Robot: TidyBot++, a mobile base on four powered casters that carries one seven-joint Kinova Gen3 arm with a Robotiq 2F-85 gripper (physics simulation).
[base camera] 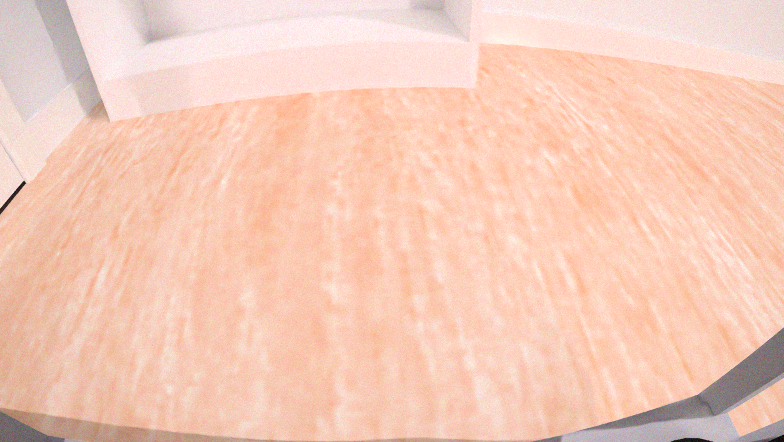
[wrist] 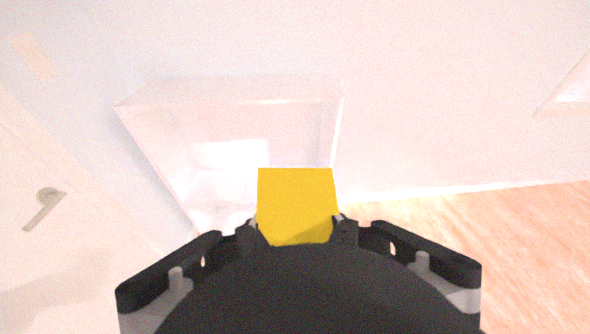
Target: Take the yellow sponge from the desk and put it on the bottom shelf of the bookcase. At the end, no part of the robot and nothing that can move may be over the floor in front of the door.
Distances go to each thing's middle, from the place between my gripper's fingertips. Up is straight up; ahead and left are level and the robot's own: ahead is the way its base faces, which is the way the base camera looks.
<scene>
Now: hand 1 cm past the yellow sponge [wrist: 294, 205].
</scene>
